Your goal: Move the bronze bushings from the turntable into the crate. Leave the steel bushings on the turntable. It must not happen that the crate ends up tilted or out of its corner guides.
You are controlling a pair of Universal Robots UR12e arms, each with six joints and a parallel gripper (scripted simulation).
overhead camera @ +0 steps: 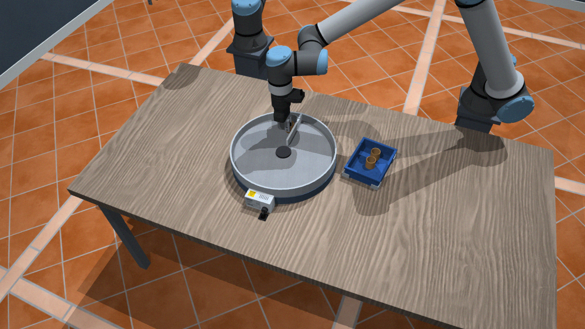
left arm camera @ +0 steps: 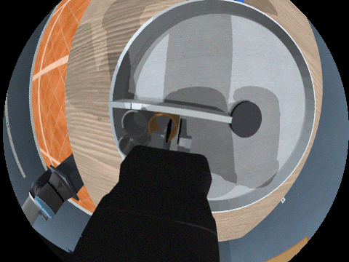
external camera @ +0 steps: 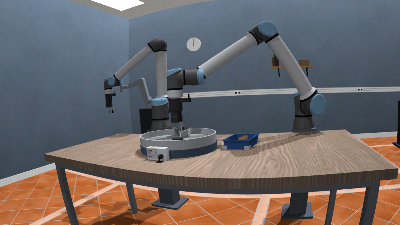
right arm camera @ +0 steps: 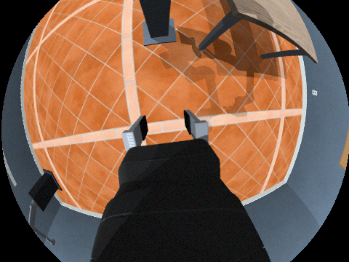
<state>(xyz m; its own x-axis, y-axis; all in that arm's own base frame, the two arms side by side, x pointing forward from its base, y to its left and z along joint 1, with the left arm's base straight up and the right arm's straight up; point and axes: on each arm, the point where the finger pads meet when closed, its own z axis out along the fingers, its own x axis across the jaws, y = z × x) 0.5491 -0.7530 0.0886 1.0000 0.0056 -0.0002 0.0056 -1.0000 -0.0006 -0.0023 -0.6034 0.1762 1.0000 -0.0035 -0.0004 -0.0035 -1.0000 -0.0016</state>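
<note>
Now: left hand 36 cm to the right of the blue crate, 6 cm above it and 1 cm past it.
</note>
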